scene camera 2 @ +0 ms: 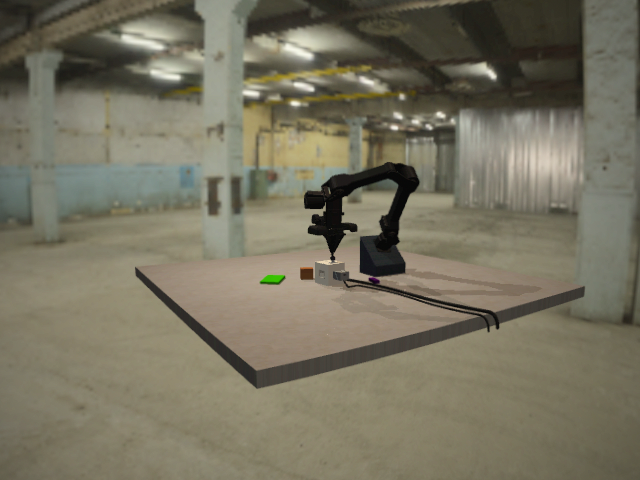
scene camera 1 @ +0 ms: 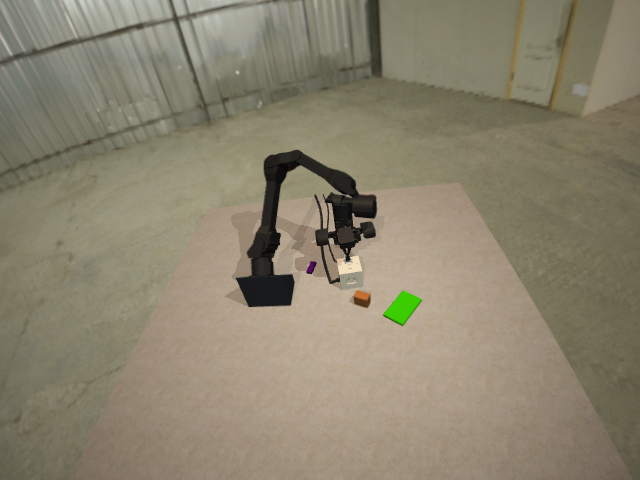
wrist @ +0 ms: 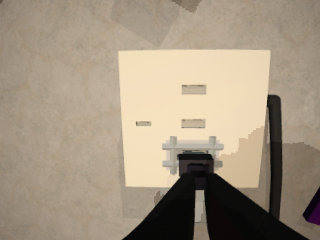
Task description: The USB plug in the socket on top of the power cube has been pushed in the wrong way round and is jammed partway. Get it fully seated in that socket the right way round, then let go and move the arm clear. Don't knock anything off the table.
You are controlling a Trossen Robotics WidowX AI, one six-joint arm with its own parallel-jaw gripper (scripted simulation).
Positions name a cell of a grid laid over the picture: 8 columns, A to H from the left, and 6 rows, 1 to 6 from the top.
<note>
In view: the gripper (scene camera 1: E4), a dark USB plug (wrist: E5), a flat green pad (scene camera 1: F4) and a cream power cube (wrist: E3).
The gripper also shows in scene camera 2 (scene camera 2: E4) and in the wrist view (wrist: E5). The wrist view misses the flat green pad: it is out of frame.
</note>
